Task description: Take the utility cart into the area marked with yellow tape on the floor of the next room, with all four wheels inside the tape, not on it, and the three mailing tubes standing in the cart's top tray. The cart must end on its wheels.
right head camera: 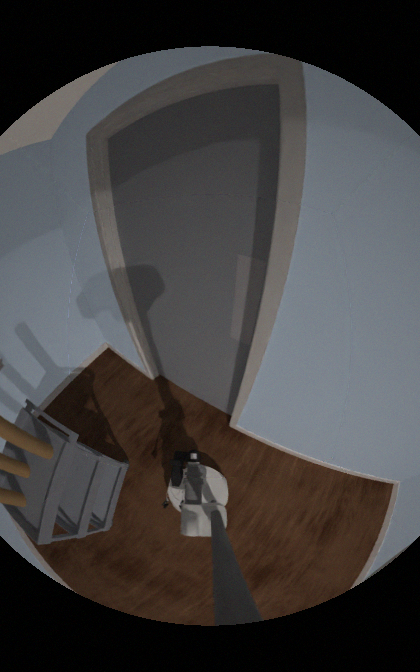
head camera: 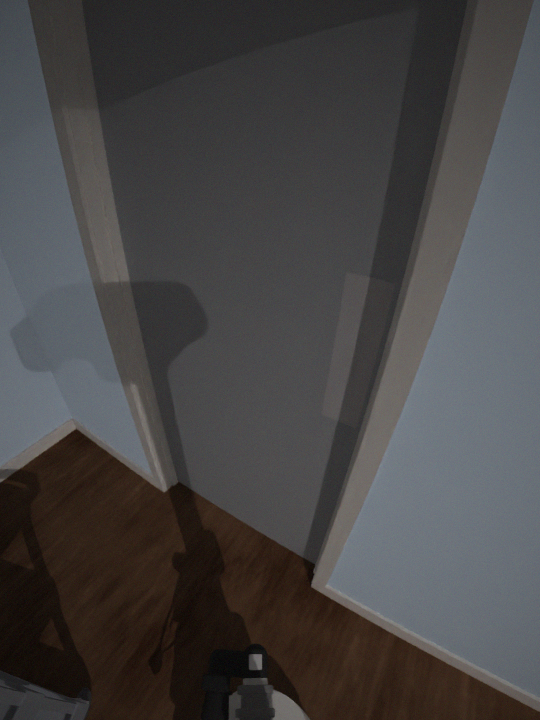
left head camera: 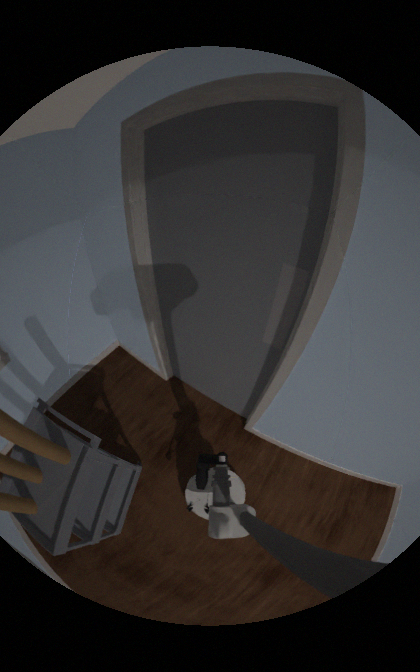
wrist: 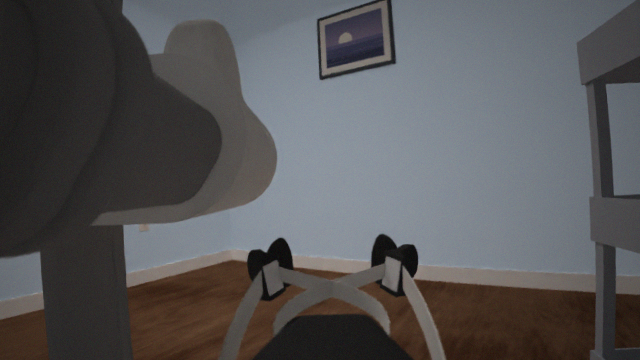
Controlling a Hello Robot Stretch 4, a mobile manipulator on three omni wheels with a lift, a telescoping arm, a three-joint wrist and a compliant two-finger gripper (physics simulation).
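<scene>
The grey utility cart stands at the left in the head views and at the right edge of the wrist view. Three tan mailing tubes stand in its top tray; their upper ends run out of view at the left. The cart's wheels do not show. My gripper is open and empty, folded back beside the mast and apart from the cart. No yellow tape shows in these views.
A grey door panel with a lighter rectangle fills the pale door frame ahead. Blue walls with white baseboards meet in a corner left of it. A framed picture hangs on the wall in the wrist view.
</scene>
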